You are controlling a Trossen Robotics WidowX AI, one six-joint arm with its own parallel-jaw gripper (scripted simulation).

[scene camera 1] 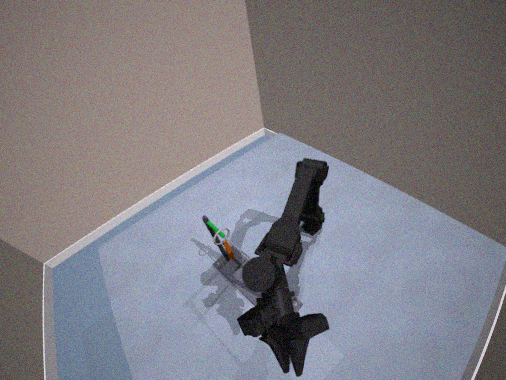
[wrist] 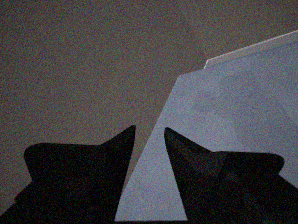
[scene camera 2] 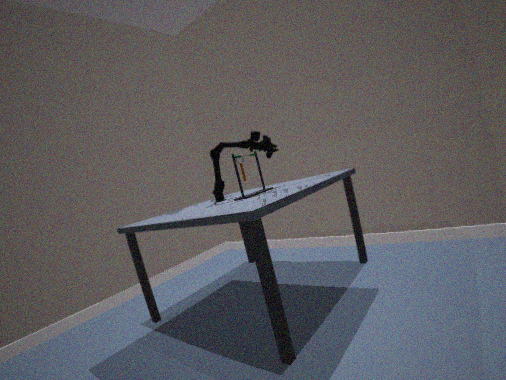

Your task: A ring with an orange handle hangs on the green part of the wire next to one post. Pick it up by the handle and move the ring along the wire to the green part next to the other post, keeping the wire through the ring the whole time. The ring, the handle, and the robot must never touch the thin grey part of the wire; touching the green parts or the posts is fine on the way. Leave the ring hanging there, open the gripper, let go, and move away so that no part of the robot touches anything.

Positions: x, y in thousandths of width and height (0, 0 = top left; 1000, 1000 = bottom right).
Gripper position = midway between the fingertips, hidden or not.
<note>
I see my gripper (wrist: 505, 583) and a wire (scene camera 1: 459, 709).
</note>
